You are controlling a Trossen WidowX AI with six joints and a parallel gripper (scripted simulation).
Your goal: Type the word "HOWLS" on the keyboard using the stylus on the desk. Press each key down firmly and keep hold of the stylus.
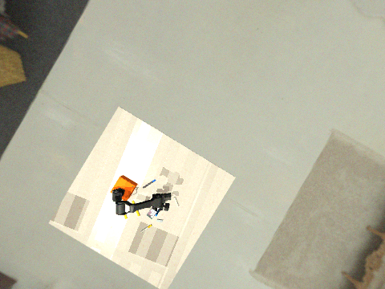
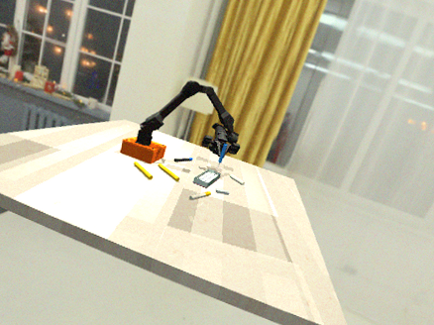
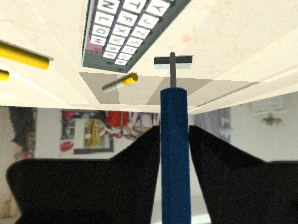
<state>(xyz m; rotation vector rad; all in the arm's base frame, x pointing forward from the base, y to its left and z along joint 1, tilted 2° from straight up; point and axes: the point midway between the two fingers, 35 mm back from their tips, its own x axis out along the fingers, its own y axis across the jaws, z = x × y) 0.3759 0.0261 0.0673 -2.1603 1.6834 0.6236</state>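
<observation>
My gripper tip is 5 cm short of the grey piece, 14 cm to the left of it and 12 cm above it. From my gripper tip the other things lie so: dark pen: 17 cm behind, 17 cm to the left, 11 cm below; then blue stylus: 1 cm below; then yellow-tipped pen: 4 cm behind, 25 cm to the right, 11 cm below.
</observation>
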